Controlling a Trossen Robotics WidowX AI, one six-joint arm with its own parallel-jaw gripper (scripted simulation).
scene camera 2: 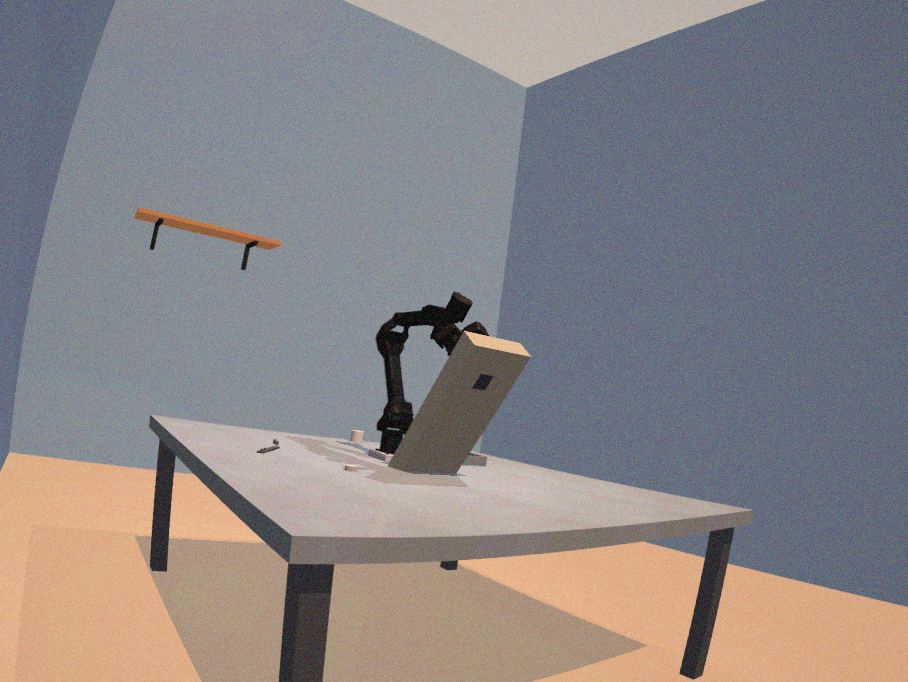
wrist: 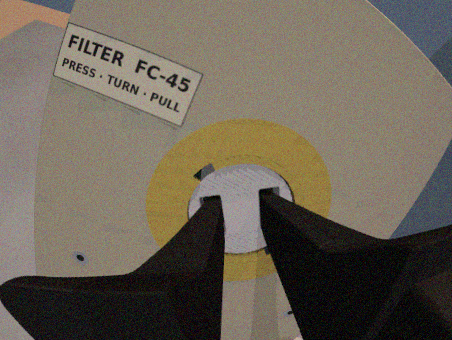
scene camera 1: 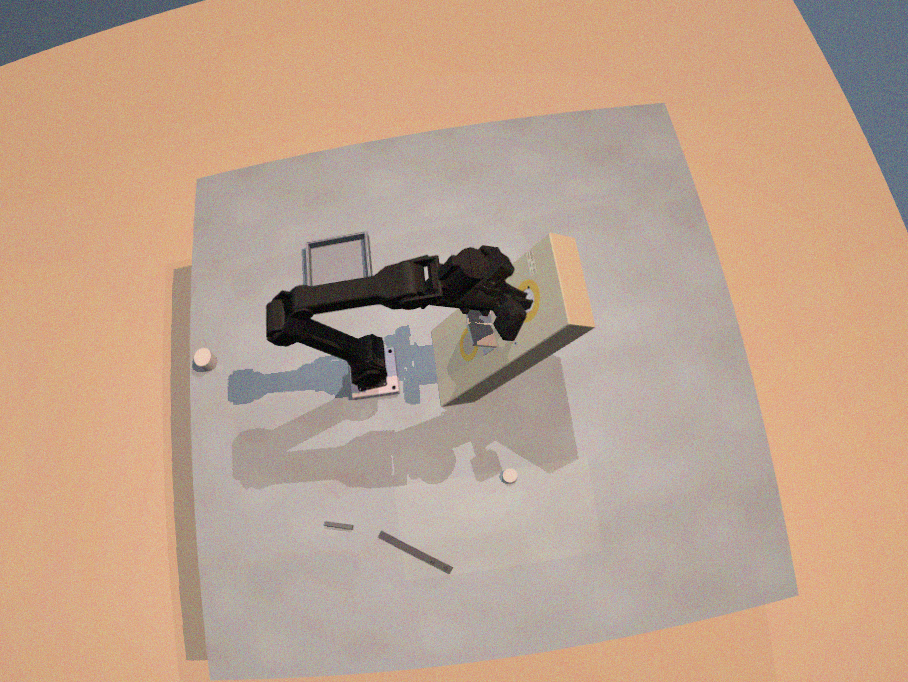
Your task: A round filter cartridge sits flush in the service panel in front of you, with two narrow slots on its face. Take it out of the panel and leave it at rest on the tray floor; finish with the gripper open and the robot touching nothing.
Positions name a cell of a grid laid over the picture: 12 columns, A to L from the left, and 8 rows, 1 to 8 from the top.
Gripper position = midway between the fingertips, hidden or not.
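Note:
Grey tray (scene camera 1: E4). Beige service panel (scene camera 2: G5), (wrist: J3). Round filter cartridge (wrist: G5); scene camera 2 misses it, hidden by the panel. My gripper (scene camera 1: H4), (scene camera 2: G5), (wrist: G5).

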